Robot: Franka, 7 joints.
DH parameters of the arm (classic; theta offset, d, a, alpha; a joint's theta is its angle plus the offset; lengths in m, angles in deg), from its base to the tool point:
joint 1: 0 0.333 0 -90
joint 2: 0 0 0 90
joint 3: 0 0.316 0.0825 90
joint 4: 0 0 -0.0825 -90
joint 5: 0 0.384 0 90
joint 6: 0 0 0.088 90
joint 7: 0 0.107 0 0
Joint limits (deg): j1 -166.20..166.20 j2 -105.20..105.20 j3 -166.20..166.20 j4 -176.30..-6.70 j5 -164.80..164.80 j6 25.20..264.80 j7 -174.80..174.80
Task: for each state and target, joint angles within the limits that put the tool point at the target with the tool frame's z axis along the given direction. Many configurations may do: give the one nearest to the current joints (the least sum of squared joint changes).
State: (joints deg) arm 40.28 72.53 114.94 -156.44 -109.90 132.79 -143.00
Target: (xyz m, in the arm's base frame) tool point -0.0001 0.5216 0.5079 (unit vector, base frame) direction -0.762 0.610 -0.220
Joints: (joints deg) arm 12.40 105.20 111.06 -127.68 -83.43 141.34 -143.00
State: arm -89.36 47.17 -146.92 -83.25 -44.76 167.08 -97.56
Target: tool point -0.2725 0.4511 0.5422 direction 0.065 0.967 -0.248
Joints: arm -104.80 16.44 -141.51 -123.76 -91.26 157.66 -97.56
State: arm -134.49 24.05 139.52 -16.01 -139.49 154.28 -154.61
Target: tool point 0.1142 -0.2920 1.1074 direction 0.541 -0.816 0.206
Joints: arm -116.25 37.73 151.03 -45.55 -103.35 116.93 -154.61
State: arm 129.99 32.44 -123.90 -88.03 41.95 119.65 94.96
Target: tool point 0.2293 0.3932 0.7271 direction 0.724 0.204 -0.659
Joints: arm 152.62 60.46 -131.42 -110.48 39.54 117.03 94.96
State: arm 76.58 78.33 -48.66 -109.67 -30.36 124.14 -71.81
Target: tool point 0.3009 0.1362 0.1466 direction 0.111 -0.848 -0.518
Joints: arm 104.49 29.98 -64.76 -155.98 -31.63 132.54 -71.81
